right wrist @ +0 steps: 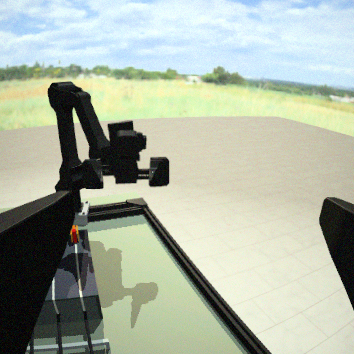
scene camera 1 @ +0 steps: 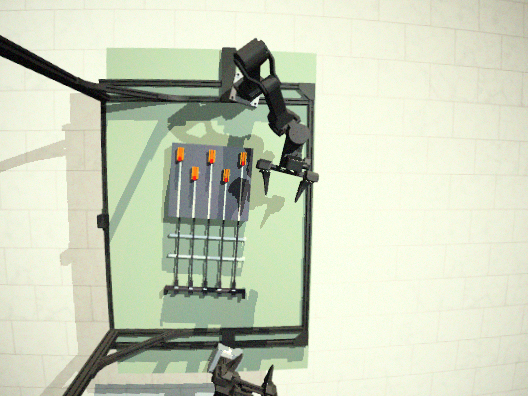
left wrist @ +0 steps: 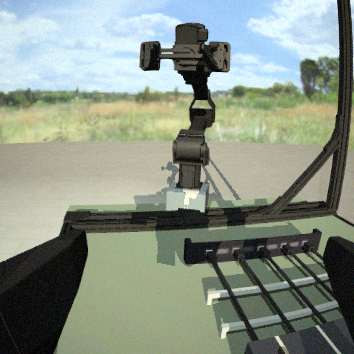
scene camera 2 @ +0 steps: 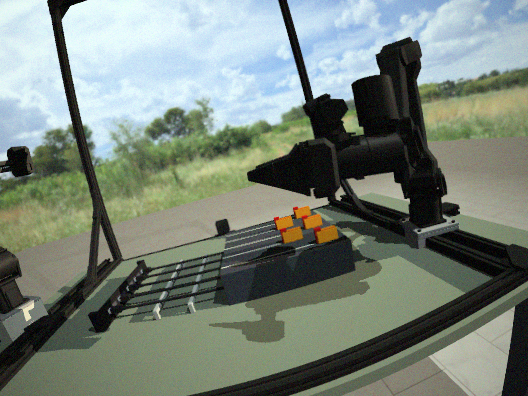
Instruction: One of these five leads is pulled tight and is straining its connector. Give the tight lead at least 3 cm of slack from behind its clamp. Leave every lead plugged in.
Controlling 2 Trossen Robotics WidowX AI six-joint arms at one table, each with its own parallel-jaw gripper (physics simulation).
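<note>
Five leads, including the leftmost, run straight from orange clamps with red parts on a dark grey block to a black connector strip. Each lead end visible in the left wrist view meets the strip. I cannot tell which lead is tight. My left gripper is open and empty, raised right of the block in scene camera 1. My right gripper is open and empty beyond the frame at the bottom; its fingertips are out of scene camera 2.
Two pale crossbars cross the leads between block and strip. A black frame rail runs along the green table's right side in scene camera 1. Frame posts rise from the table edges.
</note>
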